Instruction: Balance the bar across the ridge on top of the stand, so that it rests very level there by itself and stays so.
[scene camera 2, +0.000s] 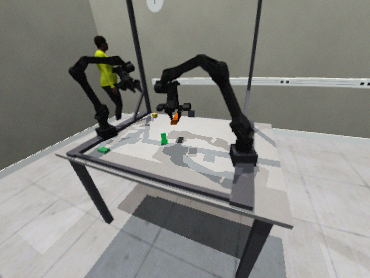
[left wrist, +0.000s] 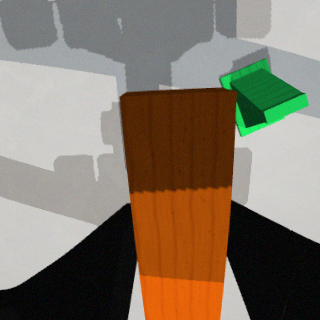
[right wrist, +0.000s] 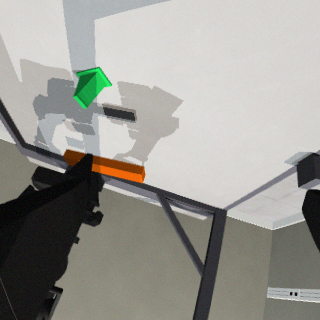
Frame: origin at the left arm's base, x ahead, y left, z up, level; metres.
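Where they show: left gripper, fingertip midpoint: (scene camera 2: 175, 121) (left wrist: 177, 210) (right wrist: 92, 158); right gripper, fingertip midpoint: (scene camera 2: 138, 92) (right wrist: 197, 194); left arm's base, origin of the base link: (scene camera 2: 243, 149); right arm's base, origin of the base link: (scene camera 2: 105, 127).
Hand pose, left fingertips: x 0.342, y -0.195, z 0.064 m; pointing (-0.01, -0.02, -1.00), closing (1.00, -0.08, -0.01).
Observation:
Each offset is from my left fingertips to the top centre of the thing.
The orange bar {0.002 m back, 0.025 m right, 0.017 m up} (scene camera 2: 175, 119) (left wrist: 182, 235) (right wrist: 120, 169) is held above the table, apart from the stand. My left gripper (scene camera 2: 174, 116) (left wrist: 177, 210) is shut on it, one finger against each long side. The green stand (scene camera 2: 164, 139) (left wrist: 265, 95) (right wrist: 91, 89) is upright on the table; in the left wrist view it shows beyond the bar's far end, to the right. My right gripper (scene camera 2: 138, 89) (right wrist: 197, 194) is open and empty, raised high at the left of the scene view, well away from bar and stand.
A flat green block {0.423 m ahead, 0.124 m left, 0.108 m down} (scene camera 2: 103, 149) lies near the table's left front edge. A small yellow block {0.260 m ahead, 0.412 m right, 0.092 m down} (scene camera 2: 154, 115) lies at the back. Dark frame posts (scene camera 2: 136, 50) (right wrist: 212, 260) rise at the table's back edge. A person in yellow (scene camera 2: 106, 75) stands behind the right arm.

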